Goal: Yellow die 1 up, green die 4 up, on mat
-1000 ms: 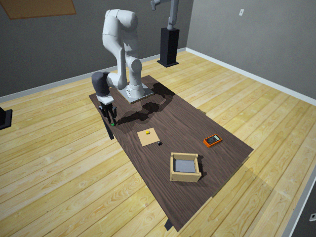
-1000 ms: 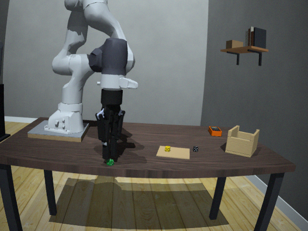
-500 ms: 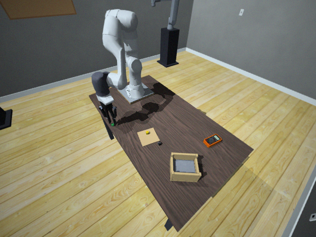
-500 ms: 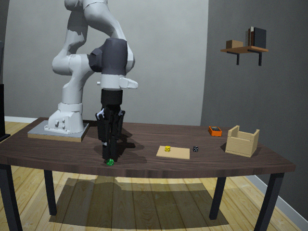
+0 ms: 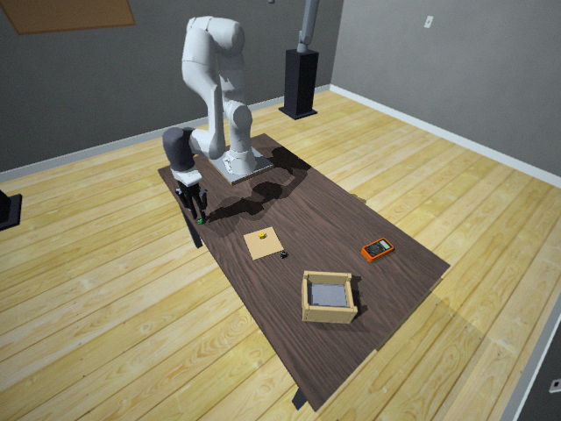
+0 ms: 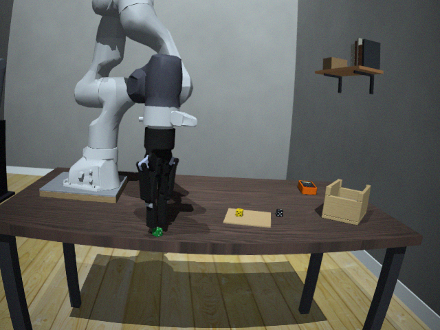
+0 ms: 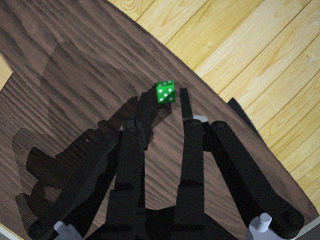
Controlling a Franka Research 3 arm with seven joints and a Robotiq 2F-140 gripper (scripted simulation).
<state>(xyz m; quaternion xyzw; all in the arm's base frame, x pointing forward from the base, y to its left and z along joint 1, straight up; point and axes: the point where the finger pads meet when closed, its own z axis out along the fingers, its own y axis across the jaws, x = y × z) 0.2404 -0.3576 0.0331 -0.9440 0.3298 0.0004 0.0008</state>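
Right now the green die is 5 cm below my hand. From my hand the other things lie so: yellow die: 24 cm ahead, 19 cm to the left, 5 cm below; black die: 37 cm ahead, 21 cm to the left, 5 cm below; tan mat: 27 cm ahead, 18 cm to the left, 6 cm below.
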